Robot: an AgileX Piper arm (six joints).
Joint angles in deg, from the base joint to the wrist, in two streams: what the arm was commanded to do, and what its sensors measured. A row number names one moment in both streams.
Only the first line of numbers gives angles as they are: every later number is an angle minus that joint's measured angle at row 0.
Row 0, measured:
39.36 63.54 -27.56 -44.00 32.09 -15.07
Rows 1 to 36, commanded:
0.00 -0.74 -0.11 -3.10 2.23 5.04
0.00 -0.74 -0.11 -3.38 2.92 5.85
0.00 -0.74 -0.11 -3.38 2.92 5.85
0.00 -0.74 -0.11 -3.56 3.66 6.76
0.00 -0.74 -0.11 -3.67 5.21 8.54
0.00 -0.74 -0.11 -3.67 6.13 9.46
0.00 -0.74 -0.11 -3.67 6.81 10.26
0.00 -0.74 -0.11 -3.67 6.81 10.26
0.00 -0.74 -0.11 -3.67 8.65 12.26
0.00 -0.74 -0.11 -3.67 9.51 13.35
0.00 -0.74 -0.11 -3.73 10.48 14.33
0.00 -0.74 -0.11 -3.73 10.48 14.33
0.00 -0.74 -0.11 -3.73 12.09 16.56
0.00 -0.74 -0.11 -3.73 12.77 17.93
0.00 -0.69 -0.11 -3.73 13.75 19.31
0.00 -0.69 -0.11 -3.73 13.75 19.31
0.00 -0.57 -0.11 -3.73 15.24 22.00
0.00 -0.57 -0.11 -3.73 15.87 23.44
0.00 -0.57 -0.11 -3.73 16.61 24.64
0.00 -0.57 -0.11 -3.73 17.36 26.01
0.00 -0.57 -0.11 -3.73 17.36 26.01
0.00 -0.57 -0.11 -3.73 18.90 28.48
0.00 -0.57 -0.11 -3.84 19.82 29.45
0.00 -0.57 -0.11 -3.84 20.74 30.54
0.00 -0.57 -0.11 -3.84 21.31 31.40
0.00 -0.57 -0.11 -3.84 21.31 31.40
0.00 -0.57 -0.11 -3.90 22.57 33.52
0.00 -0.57 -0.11 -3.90 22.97 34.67
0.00 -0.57 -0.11 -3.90 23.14 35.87
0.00 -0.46 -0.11 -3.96 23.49 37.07
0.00 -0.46 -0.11 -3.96 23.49 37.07
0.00 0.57 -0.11 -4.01 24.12 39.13
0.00 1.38 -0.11 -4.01 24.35 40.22
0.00 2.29 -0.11 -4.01 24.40 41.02
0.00 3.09 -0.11 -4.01 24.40 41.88
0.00 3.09 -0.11 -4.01 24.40 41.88
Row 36, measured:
0.00 1.89 0.00 -1.44 23.26 39.59
